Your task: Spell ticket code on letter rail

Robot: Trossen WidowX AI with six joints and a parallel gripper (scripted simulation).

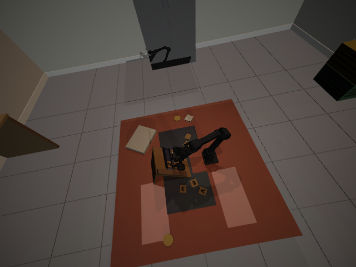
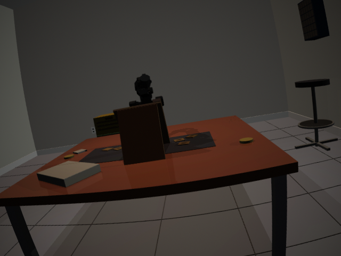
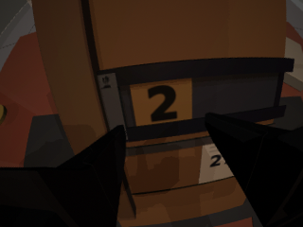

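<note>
The tile lies 3 cm ahead of my gripper tip, 1 cm to the right of it and 2 cm below it. Also, from my gripper tip: book 21 cm ahead, 44 cm to the right, 18 cm below; then dark mat 12 cm behind, 4 cm to the right, 19 cm below; then white ticket 4 cm behind, 8 cm to the right, 9 cm below.
</note>
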